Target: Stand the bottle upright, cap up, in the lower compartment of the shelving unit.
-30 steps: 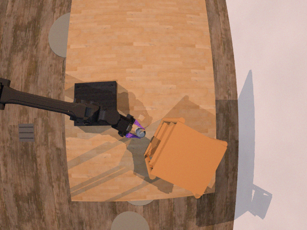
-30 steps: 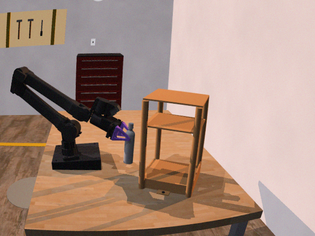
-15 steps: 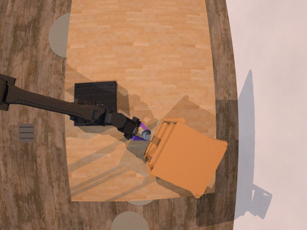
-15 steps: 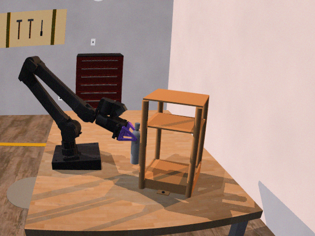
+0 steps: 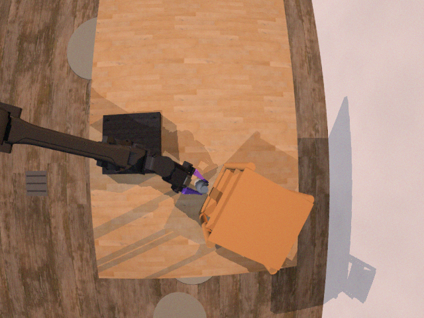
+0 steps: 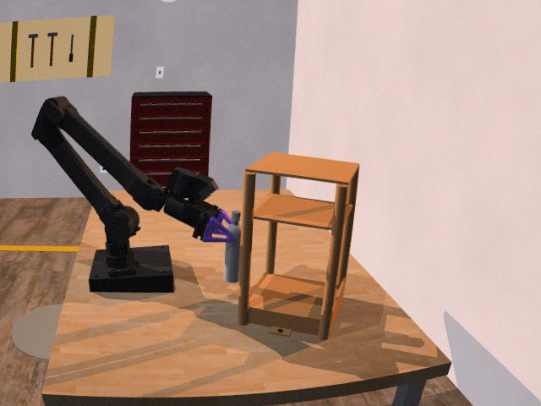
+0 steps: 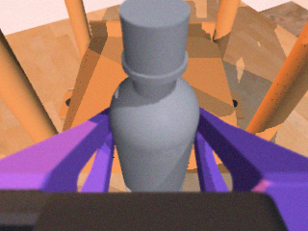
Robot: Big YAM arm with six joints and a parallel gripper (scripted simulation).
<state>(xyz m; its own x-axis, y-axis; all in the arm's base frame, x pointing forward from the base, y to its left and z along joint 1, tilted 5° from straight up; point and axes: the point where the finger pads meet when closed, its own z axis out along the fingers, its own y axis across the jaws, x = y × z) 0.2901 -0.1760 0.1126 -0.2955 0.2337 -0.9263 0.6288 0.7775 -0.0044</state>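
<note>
Right now the shelving unit is 13 cm ahead of my hand, 10 cm to the right of it and 1 cm above it. Round my hand: grey bottle: right at my hand.
</note>
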